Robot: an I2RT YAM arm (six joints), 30 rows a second.
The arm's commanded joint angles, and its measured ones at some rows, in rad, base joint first. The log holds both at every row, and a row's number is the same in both.
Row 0, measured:
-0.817 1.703 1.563 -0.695 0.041 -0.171
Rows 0 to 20, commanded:
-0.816 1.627 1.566 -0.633 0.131 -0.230
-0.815 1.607 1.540 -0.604 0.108 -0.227
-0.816 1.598 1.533 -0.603 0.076 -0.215
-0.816 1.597 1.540 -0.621 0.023 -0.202
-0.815 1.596 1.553 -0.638 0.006 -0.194
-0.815 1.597 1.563 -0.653 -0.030 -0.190
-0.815 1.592 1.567 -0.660 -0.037 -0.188
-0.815 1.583 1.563 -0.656 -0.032 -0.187
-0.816 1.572 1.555 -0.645 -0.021 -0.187
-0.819 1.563 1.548 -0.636 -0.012 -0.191
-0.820 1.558 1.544 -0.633 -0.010 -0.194
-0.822 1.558 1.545 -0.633 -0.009 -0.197
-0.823 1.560 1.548 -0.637 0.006 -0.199
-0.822 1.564 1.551 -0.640 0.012 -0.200
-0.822 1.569 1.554 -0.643 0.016 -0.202
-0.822 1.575 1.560 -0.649 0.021 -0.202
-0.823 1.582 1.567 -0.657 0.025 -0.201
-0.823 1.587 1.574 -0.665 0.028 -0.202
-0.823 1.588 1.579 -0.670 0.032 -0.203
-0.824 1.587 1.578 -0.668 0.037 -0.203
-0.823 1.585 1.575 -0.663 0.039 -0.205
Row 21, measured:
-0.819 1.595 1.539 -0.675 0.011 -0.198
